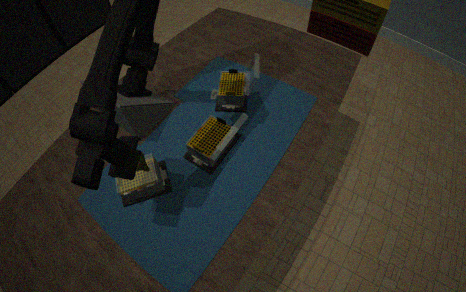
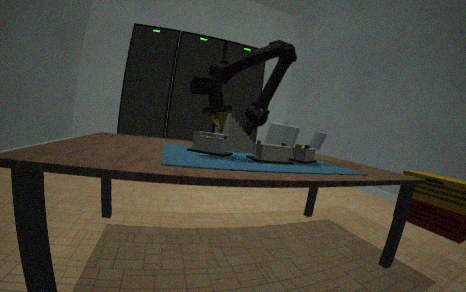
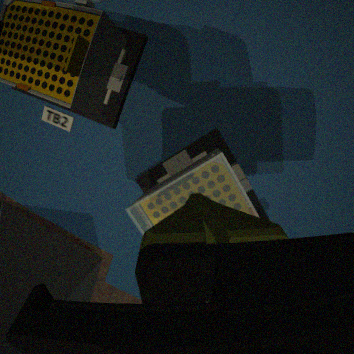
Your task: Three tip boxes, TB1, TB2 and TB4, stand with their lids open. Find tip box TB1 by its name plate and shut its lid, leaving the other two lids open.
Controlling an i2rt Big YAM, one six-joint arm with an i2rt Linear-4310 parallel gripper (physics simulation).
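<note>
The near tip box has its clear lid down over the yellow tip rack, flat or nearly so; its name plate does not show. My gripper is shut and empty, its tips at the top of this lid; contact is hard to tell. The middle box has the name plate TB2 beside it, and its lid is open. The far box has its lid upright; its plate is unreadable.
The boxes stand on a blue mat on a brown table. A grey wedge-shaped block stands by the arm, on the side of the near box. Dark cabinets stand behind the table.
</note>
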